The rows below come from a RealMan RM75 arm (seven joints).
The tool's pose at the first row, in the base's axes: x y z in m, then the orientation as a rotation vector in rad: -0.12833 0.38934 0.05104 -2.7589 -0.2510 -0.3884
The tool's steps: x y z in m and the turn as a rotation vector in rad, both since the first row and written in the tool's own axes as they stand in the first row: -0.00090 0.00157 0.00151 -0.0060 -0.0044 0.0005; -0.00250 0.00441 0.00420 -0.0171 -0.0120 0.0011; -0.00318 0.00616 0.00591 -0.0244 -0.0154 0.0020; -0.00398 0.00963 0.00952 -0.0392 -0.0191 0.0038; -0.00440 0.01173 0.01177 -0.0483 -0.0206 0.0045; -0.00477 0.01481 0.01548 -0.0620 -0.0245 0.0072; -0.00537 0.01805 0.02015 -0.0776 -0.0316 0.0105; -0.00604 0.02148 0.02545 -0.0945 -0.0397 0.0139; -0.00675 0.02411 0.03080 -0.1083 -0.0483 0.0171; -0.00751 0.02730 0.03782 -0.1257 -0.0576 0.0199
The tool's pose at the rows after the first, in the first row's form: -0.12848 0.38831 0.04892 -2.7659 -0.2506 -0.3836; -0.12874 0.38644 0.04514 -2.7788 -0.2503 -0.3755; -0.12860 0.38535 0.04286 -2.7868 -0.2489 -0.3722; -0.12775 0.38333 0.03828 -2.8023 -0.2454 -0.3700; -0.12716 0.38213 0.03548 -2.8116 -0.2436 -0.3697; -0.12596 0.38056 0.03106 -2.8261 -0.2389 -0.3666; -0.12472 0.37915 0.02567 -2.8432 -0.2339 -0.3593; -0.12336 0.37779 0.01962 -2.8618 -0.2287 -0.3507; -0.12220 0.37717 0.01376 -2.8775 -0.2244 -0.3407; -0.12056 0.37663 0.00620 -2.8968 -0.2202 -0.3304
